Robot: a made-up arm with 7 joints. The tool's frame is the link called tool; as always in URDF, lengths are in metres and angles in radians. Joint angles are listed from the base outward.
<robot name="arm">
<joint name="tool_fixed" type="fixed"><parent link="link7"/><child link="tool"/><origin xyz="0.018 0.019 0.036" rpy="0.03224 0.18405 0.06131"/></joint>
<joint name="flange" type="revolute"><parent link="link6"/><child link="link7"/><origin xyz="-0.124 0.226 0.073"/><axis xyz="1 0 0"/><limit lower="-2.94" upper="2.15"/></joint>
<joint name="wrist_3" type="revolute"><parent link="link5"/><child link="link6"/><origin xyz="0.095 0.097 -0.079"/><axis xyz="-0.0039 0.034 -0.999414"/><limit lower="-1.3" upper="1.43"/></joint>
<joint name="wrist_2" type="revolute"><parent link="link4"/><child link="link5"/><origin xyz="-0.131 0.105 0.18"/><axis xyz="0 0 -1"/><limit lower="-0.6" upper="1.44"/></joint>
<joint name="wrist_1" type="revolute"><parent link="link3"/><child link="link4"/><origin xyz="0.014 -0.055 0.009"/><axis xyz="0 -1 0"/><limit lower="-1.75" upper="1.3"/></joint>
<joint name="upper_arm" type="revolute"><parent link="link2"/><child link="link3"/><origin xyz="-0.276 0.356 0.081"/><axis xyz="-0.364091 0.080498 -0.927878"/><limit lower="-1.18" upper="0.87"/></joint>
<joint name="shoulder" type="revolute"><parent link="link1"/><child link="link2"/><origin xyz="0.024 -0.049 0.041"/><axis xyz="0 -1 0"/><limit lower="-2.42" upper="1.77"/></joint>
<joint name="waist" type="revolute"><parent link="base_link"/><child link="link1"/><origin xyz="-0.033 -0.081 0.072"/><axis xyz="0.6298 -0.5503 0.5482"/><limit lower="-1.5" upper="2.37"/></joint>
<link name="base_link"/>
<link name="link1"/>
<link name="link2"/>
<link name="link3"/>
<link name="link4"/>
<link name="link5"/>
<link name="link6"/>
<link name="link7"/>
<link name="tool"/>
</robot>
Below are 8 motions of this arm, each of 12 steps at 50 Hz.
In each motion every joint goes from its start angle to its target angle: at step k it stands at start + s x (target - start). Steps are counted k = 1, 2, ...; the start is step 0. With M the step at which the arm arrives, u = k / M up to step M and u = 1 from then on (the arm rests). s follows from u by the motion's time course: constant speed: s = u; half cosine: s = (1 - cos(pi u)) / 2; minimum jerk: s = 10 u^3 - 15 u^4 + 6 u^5.
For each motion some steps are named. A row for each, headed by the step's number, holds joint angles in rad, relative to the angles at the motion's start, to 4 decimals.
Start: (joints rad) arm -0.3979 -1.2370 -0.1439 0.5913 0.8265 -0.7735 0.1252
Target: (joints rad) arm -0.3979 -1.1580 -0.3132 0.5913 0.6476 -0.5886 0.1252
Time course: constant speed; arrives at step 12
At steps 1, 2, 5, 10, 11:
1: 0.0000 0.0066 -0.0141 0.0000 -0.0149 0.0154 0.0000
2: 0.0000 0.0132 -0.0282 0.0000 -0.0298 0.0308 0.0000
5: 0.0000 0.0329 -0.0705 0.0000 -0.0745 0.0770 0.0000
10: 0.0000 0.0658 -0.1411 0.0000 -0.1491 0.1541 0.0000
11: 0.0000 0.0724 -0.1552 0.0000 -0.1640 0.1695 0.0000

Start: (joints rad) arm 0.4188 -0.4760 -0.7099 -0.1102 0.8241 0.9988 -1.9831
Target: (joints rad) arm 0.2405 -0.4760 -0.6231 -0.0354 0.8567 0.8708 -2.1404
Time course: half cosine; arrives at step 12
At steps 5, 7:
5: -0.0661 0.0000 0.0322 0.0277 0.0121 -0.0474 -0.0583
7: -0.1122 0.0000 0.0546 0.0471 0.0205 -0.0806 -0.0990

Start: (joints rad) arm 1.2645 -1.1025 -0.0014 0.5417 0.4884 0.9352 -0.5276
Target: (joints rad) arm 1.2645 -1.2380 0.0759 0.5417 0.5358 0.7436 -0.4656
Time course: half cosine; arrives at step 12
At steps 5, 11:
5: 0.0000 -0.0502 0.0286 0.0000 0.0176 -0.0710 0.0230
11: 0.0000 -0.1332 0.0760 0.0000 0.0466 -0.1883 0.0609

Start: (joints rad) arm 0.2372 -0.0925 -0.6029 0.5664 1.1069 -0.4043 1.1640
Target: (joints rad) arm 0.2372 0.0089 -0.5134 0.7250 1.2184 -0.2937 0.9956
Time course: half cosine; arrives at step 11
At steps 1, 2, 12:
1: 0.0000 0.0021 0.0018 0.0032 0.0023 0.0022 -0.0034
2: 0.0000 0.0080 0.0071 0.0126 0.0089 0.0088 -0.0134
12: 0.0000 0.1014 0.0895 0.1586 0.1115 0.1106 -0.1684

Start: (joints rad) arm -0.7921 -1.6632 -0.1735 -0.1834 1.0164 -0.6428 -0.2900
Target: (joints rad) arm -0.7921 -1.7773 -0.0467 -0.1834 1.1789 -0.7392 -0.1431
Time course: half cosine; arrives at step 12
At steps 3, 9, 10, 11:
3: 0.0000 -0.0167 0.0186 0.0000 0.0238 -0.0141 0.0215
9: 0.0000 -0.0974 0.1082 0.0000 0.1387 -0.0823 0.1254
10: 0.0000 -0.1065 0.1183 0.0000 0.1516 -0.0899 0.1371
11: 0.0000 -0.1122 0.1246 0.0000 0.1597 -0.0948 0.1444

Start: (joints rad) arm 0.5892 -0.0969 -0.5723 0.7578 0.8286 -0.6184 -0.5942
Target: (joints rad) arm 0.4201 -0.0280 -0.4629 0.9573 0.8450 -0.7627 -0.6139
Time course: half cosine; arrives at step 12
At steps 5, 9, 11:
5: -0.0627 0.0255 0.0405 0.0739 0.0061 -0.0535 -0.0073
9: -0.1443 0.0588 0.0934 0.1703 0.0140 -0.1232 -0.0168
11: -0.1662 0.0677 0.1075 0.1961 0.0161 -0.1418 -0.0194

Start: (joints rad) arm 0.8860 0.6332 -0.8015 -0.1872 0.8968 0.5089 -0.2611
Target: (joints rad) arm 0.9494 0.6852 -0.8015 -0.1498 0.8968 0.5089 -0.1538
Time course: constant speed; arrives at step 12
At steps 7, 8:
7: 0.0370 0.0303 0.0000 0.0218 0.0000 0.0000 0.0626
8: 0.0423 0.0347 0.0000 0.0249 0.0000 0.0000 0.0715

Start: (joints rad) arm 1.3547 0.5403 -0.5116 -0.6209 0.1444 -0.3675 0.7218
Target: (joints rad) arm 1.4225 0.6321 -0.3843 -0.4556 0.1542 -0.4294 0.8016
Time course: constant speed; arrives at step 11
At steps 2, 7, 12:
2: 0.0123 0.0167 0.0231 0.0301 0.0018 -0.0113 0.0145
7: 0.0431 0.0584 0.0810 0.1052 0.0062 -0.0394 0.0508
12: 0.0678 0.0918 0.1273 0.1653 0.0098 -0.0619 0.0798

